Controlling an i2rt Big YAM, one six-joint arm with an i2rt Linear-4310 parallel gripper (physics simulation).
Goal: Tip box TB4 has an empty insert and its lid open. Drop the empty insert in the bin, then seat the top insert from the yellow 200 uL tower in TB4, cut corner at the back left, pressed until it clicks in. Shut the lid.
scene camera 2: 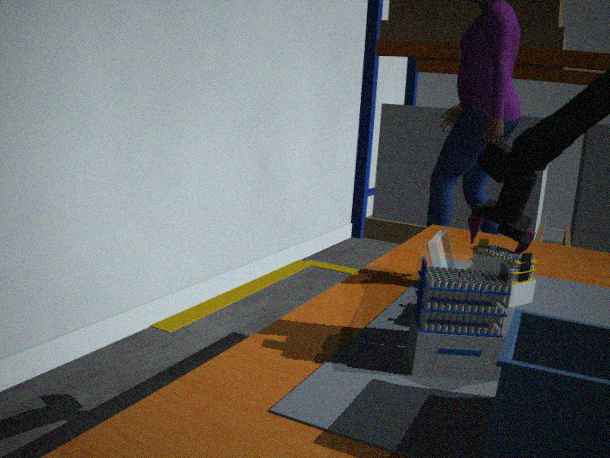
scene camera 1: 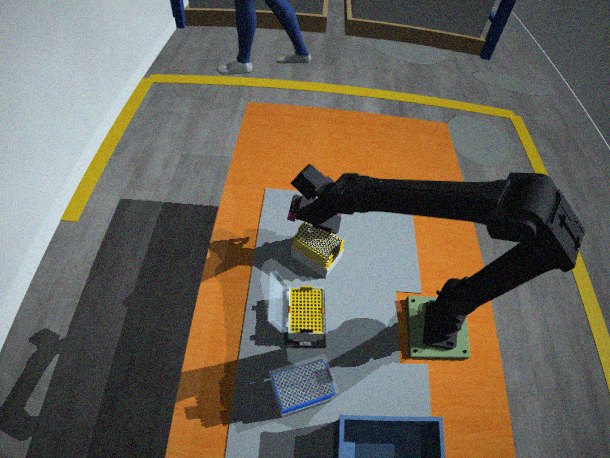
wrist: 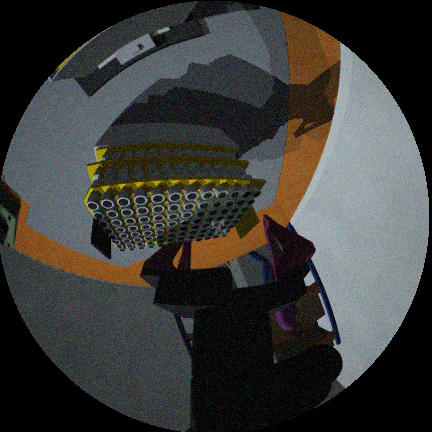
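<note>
Tip box TB4 [scene camera 1: 307, 339] stands mid-mat in scene camera 1, with its clear lid [scene camera 1: 277, 303] [scene camera 2: 440, 250] open to the left. The empty yellow insert [scene camera 1: 306, 310] sits in it. Part of TB4 [wrist: 134, 51] shows at the wrist view's top left. The yellow tower [scene camera 1: 320, 246] [scene camera 2: 497, 256] [wrist: 172, 200], turned at an angle beyond TB4, carries stacked inserts full of tips. My gripper [scene camera 1: 316, 219] [scene camera 2: 496, 246] [wrist: 225, 223] is open and empty, its fingertips close to the top insert's far side. Contact cannot be told. The bin [scene camera 1: 391, 418] [scene camera 2: 555, 370] is blue.
A blue tower [scene camera 1: 303, 386] [scene camera 2: 462, 302] stands between TB4 and the bin, and hides most of TB4 in scene camera 2. The arm's green base plate [scene camera 1: 462, 345] is to the right. A person [scene camera 1: 246, 30] [scene camera 2: 490, 75] stands beyond the orange table top [scene camera 1: 345, 135].
</note>
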